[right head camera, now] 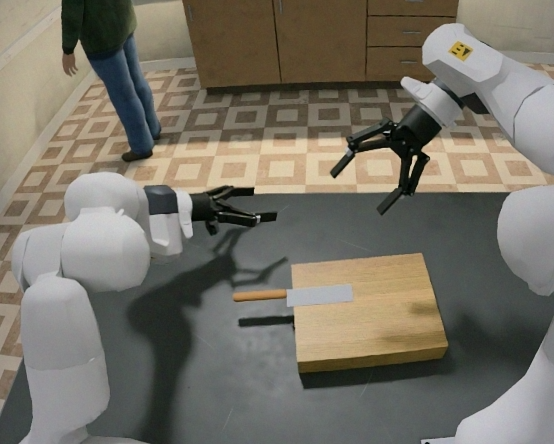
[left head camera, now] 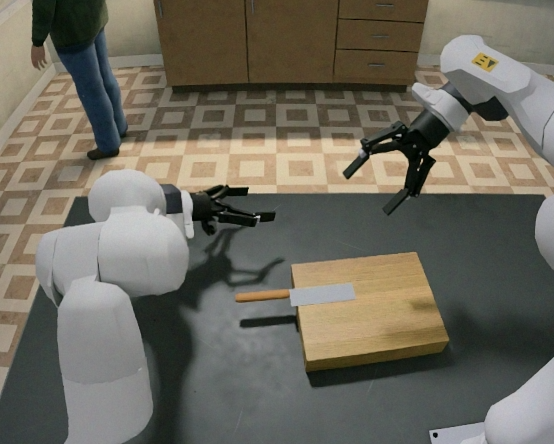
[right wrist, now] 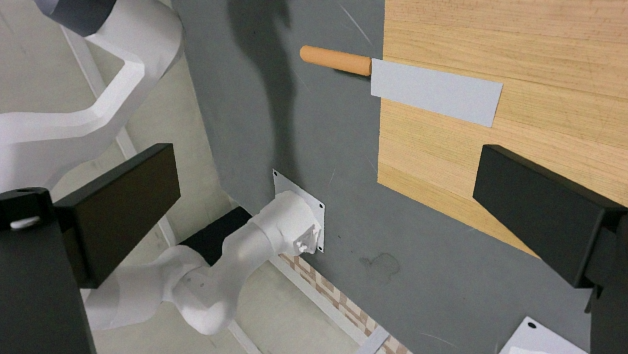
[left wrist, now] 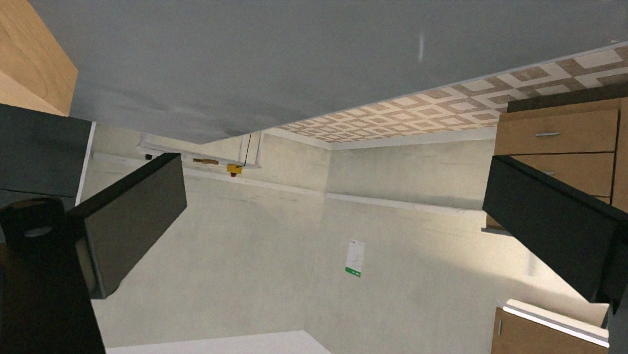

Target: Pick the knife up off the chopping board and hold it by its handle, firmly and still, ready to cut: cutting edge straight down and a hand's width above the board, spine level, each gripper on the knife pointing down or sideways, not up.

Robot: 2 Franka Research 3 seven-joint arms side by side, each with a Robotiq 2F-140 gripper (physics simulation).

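Observation:
The knife (left head camera: 321,294) (right head camera: 319,295) (right wrist: 435,91) lies flat with its grey blade on the wooden chopping board (left head camera: 372,332) (right head camera: 372,335) (right wrist: 560,125). Its orange-brown handle sticks out over the board's left edge in both head camera views. A corner of the board also shows in the left wrist view (left wrist: 37,60). My left gripper (left head camera: 261,203) (right head camera: 265,204) (left wrist: 335,181) is open and empty, pointing sideways above the table, behind the knife handle. My right gripper (left head camera: 370,191) (right head camera: 359,190) (right wrist: 327,171) is open and empty, high beyond the board's far edge, tilted downward.
The dark grey table (left head camera: 240,390) (right head camera: 240,400) bears the board and both arm bases. A person (left head camera: 95,85) (right head camera: 122,85) stands on the tiled floor at the far left. Brown cabinets (left head camera: 295,45) (right head camera: 325,45) stand against the back wall.

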